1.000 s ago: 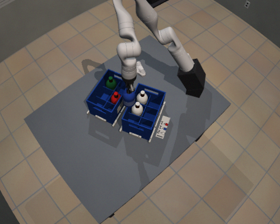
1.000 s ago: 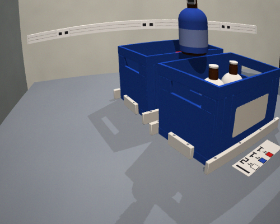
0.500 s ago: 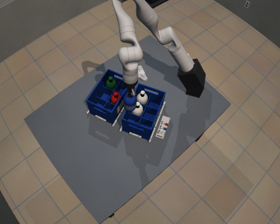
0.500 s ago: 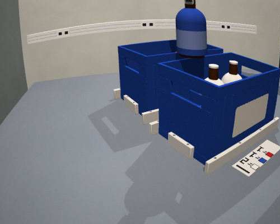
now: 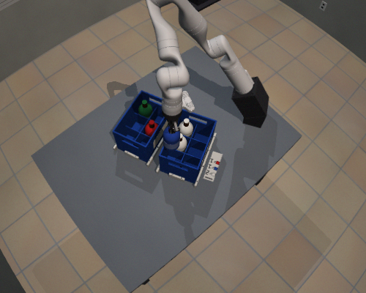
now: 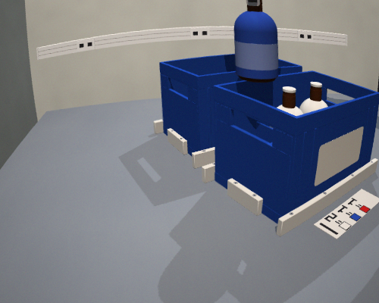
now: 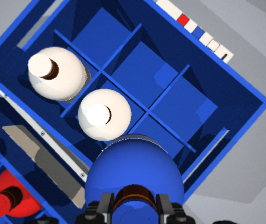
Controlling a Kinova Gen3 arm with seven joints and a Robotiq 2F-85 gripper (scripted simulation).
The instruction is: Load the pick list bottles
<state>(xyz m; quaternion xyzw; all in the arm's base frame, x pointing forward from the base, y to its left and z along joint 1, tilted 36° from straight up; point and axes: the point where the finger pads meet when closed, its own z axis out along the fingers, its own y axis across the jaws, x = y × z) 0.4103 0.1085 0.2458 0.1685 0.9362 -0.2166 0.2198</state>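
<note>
The blue-label bottle is 7 cm below my hand. The rest, counted from my hand: white bottle 15 cm behind, 5 cm to the right, 25 cm below; green-label bottle 8 cm behind, 27 cm to the right, 25 cm below; red-label bottle 2 cm behind, 16 cm to the right, 25 cm below.
</note>
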